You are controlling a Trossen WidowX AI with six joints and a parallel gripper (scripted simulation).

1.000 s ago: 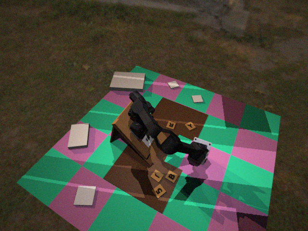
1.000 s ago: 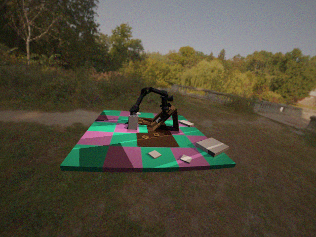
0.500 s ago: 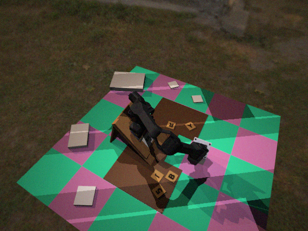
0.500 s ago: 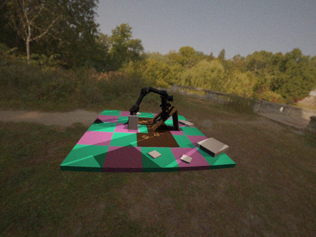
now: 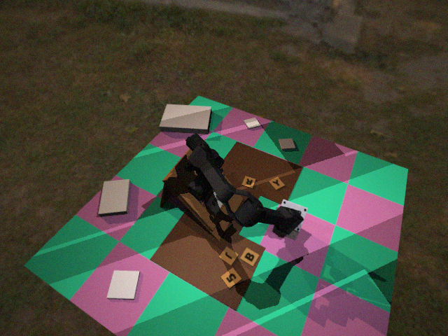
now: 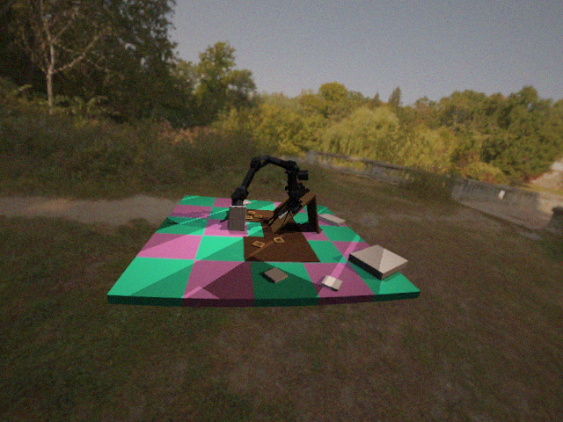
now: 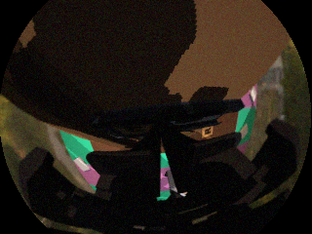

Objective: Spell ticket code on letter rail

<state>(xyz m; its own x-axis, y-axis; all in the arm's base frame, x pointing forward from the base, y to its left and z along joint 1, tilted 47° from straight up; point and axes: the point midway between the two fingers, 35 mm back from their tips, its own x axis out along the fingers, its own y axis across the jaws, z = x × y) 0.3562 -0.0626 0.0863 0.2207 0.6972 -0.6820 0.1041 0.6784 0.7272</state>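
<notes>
Now: gripper tip 21 cm to the left of the letter tile, 17 cm above it and 14 cm past it. Also, from my gripper tip: white ticket 7 cm below, 5 cm behind, 1 cm to the left; then beige block 41 cm ahead, 16 cm below, 11 cm to the left.
</notes>
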